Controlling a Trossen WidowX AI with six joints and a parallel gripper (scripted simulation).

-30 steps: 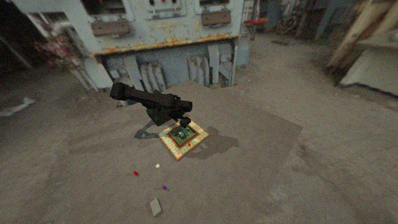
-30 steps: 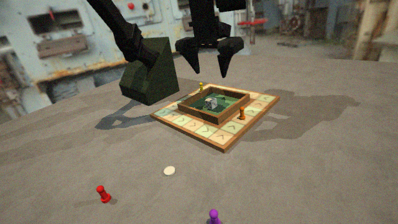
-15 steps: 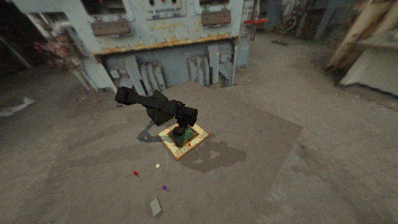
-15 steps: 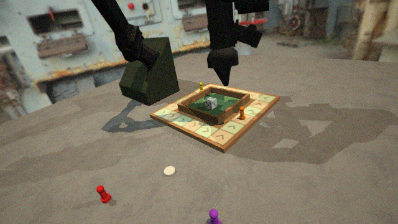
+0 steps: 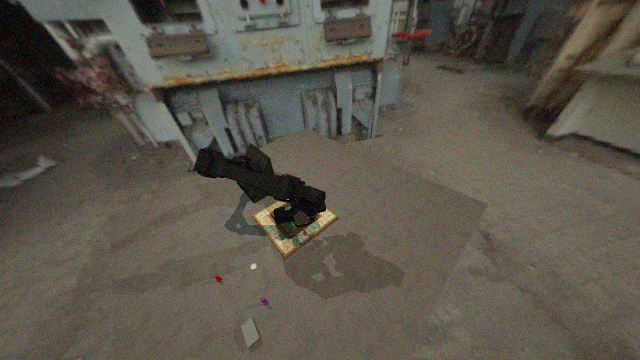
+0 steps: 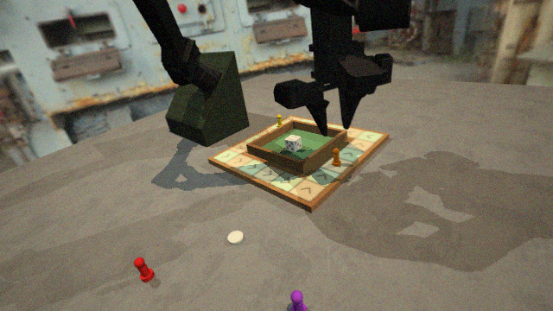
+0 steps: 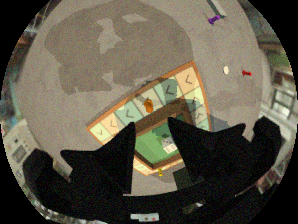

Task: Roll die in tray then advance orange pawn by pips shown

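The orange pawn lies 5 cm below my gripper tip. From my gripper tip the other things lie so: white die: 11 cm behind, 1 cm to the right, 5 cm below; green tray: 11 cm behind, 1 cm to the left, 7 cm below; white disc: 23 cm to the right, 7 cm below.
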